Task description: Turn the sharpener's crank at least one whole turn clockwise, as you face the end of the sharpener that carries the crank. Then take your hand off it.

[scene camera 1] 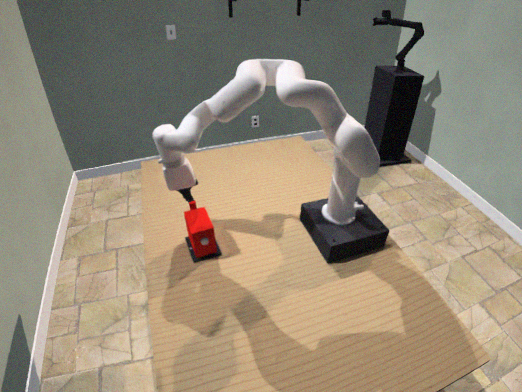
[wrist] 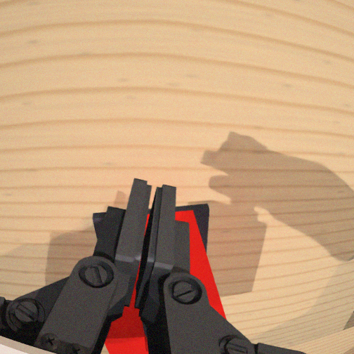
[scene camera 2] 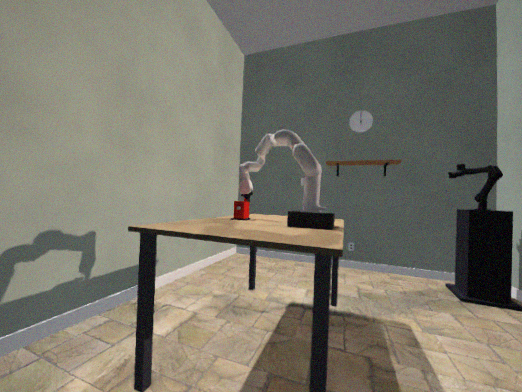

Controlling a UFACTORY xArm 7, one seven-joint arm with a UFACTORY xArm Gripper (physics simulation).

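Seen in the pictures: gripper, fingertip midpoint: (scene camera 1: 188, 198); arm's base, origin of the base link: (scene camera 1: 338, 214) (scene camera 2: 310, 212).
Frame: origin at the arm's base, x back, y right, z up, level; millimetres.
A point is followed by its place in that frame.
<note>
The red sharpener (scene camera 1: 200, 227) @[y 2, x -499, z 47 mm] (scene camera 2: 241, 210) @[y -12, x -474, z -15 mm] (wrist: 207, 285) stands upright on its dark base. A pale round spot shows on its near face in scene camera 1. The crank's red arm (scene camera 1: 193, 205) points up at the far end, and its upper part is hidden by the fingers. The black knob cannot be made out. My gripper (scene camera 1: 190, 198) @[y 181, x -528, z 36 mm] (scene camera 2: 247, 199) @[y 181, x -528, z 36 mm] (wrist: 147, 209) is shut, its fingers together with nothing between them. It points down right at the top of the crank arm; whether it touches is unclear. In the wrist view the fingers cover much of the sharpener.
The sharpener stands on the wooden table (scene camera 1: 280, 320) @[y -316, x -317, z -81 mm] (scene camera 2: 215, 233) @[y -616, x -245, z -81 mm]. The arm's black base block (scene camera 1: 345, 232) @[y -98, x -20, z 3 mm] (scene camera 2: 311, 219) @[y -139, x 36, z -34 mm] is to its right. A black pedestal (scene camera 1: 392, 112) (scene camera 2: 484, 255) with a small dark arm stands beyond the table. A wall shelf (scene camera 2: 363, 162) hangs behind.
</note>
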